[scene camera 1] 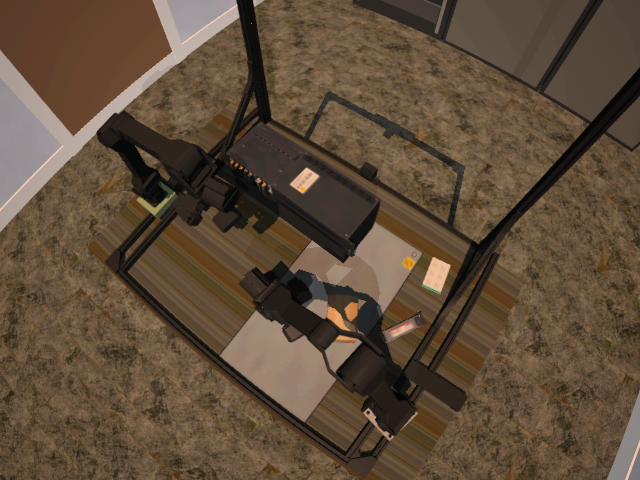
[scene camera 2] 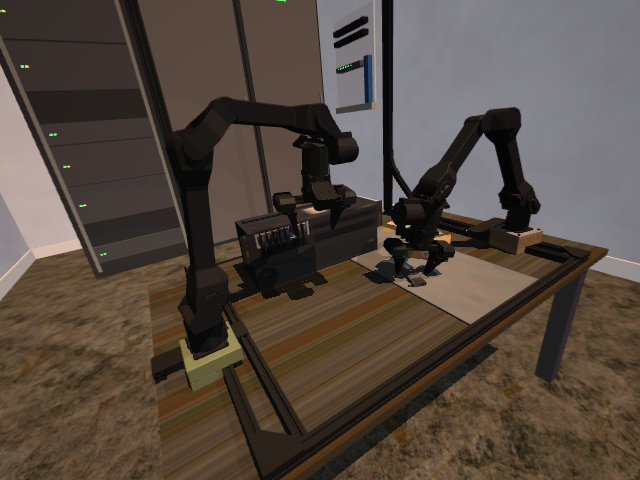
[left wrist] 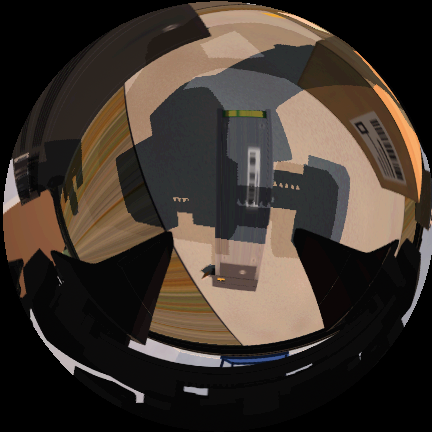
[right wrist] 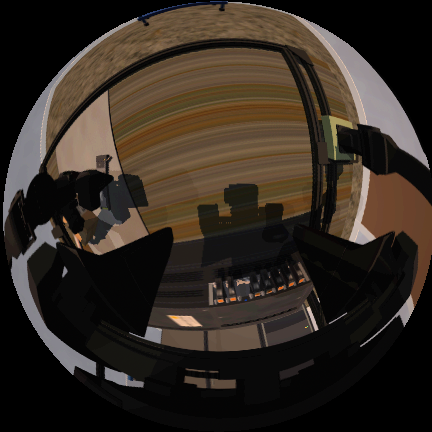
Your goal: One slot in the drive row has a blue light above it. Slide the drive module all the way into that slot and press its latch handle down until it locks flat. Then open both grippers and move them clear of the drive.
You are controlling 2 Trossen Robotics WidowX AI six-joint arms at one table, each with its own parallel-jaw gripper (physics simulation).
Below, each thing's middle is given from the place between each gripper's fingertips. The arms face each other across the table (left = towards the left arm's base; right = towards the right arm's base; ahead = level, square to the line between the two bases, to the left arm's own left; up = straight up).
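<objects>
My right hand is 190 mm above the grey mat (scene camera 1: 381,263), and I have that hand 340 mm to the right of the mat and 30 mm past it.
With my left hand as the reference, I find the mat 80 mm to the left of it, 90 mm behind it and 10 mm below it.
</objects>
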